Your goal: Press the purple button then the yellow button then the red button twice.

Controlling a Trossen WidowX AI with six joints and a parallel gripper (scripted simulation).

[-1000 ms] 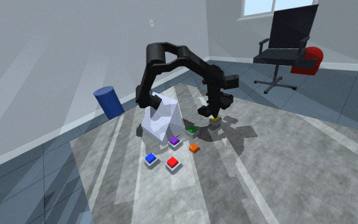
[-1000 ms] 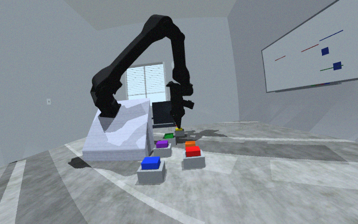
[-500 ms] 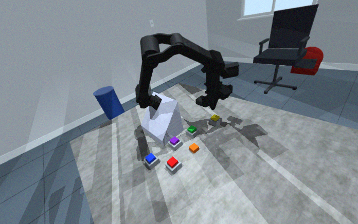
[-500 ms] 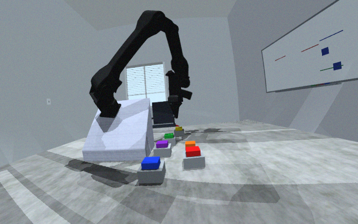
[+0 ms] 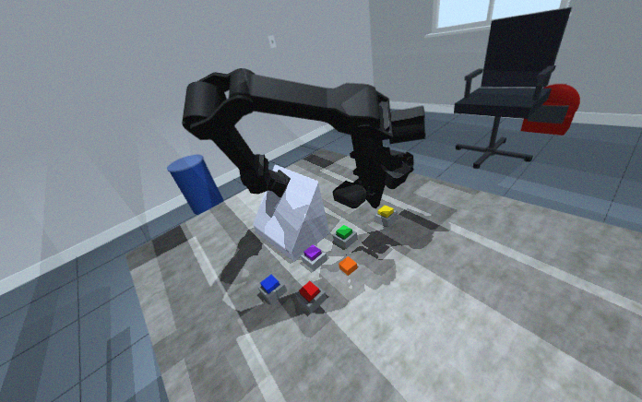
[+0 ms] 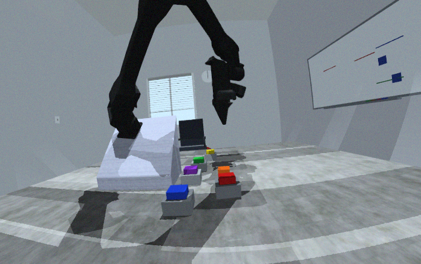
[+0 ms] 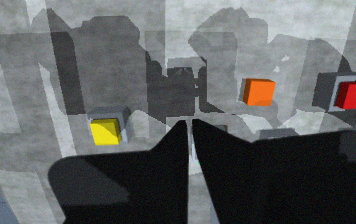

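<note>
The red button is 220 mm to the right of my gripper tip and 110 mm below it. From my gripper tip the other things lie so: green button 110 mm below, 90 mm behind, 40 mm to the right; then yellow button 110 mm below, 100 mm to the left, 70 mm behind; then orange block 130 mm below, 100 mm to the right, 10 mm behind.
</note>
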